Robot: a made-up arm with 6 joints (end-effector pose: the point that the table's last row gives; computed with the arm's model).
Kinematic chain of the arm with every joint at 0, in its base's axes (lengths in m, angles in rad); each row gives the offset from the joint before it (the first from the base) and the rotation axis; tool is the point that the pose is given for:
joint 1: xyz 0 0 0.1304 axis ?
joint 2: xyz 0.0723 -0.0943 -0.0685 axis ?
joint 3: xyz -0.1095 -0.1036 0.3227 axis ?
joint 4: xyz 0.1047 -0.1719 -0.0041 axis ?
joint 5: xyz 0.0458 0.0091 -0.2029 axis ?
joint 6: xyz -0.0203 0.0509 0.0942 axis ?
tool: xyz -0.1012 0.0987 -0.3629
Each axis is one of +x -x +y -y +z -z.
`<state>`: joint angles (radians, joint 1 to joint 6).
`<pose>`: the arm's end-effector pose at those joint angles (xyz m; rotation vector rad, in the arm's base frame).
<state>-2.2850 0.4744 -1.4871 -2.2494 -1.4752 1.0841</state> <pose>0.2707 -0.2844 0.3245 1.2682 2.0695 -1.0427</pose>
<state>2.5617 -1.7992 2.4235 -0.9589 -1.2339 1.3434</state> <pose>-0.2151 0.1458 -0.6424 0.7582 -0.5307 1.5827</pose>
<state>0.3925 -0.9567 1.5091 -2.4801 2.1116 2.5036</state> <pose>0.1943 -0.1372 0.4059 1.1043 -1.4246 -0.6789</pose>
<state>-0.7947 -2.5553 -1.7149 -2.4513 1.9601 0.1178</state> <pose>0.0079 0.3641 0.2590 0.7706 1.1189 0.5477</pose>
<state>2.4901 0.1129 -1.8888 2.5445 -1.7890 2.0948</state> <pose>0.1073 -0.1076 -0.3818 0.7953 -1.3429 1.5639</pose>
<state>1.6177 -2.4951 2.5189 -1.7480 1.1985 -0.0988</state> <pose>-0.3668 0.3183 -0.1711 -0.0055 0.9867 -2.1384</pose>
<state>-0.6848 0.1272 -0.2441 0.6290 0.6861 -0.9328</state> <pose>0.1615 0.0216 0.0334 0.6033 1.1746 -1.2256</pose>
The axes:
joint 1: -y
joint 2: +z
joint 3: -y
joint 4: -z
joint 5: +y
joint 6: -x

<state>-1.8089 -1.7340 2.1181 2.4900 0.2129 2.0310</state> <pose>0.1945 -0.0275 0.0047 -1.4042 0.2898 -2.2687</pose>
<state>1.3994 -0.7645 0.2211 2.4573 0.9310 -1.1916</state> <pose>-0.2823 -0.7267 0.0117 -1.7580 0.5349 0.5308</pose>
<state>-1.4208 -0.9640 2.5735 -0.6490 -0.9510 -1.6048</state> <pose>0.2712 -0.3284 0.0045 0.2301 0.1100 2.0534</pose>
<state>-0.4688 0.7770 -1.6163 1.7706 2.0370 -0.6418</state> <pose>0.0699 -0.4427 -0.1314 -0.7441 1.1511 -2.6692</pose>
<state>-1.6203 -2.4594 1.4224 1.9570 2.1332 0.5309</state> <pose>0.3673 0.1072 0.0341 -0.4350 -0.1459 -1.4873</pose>
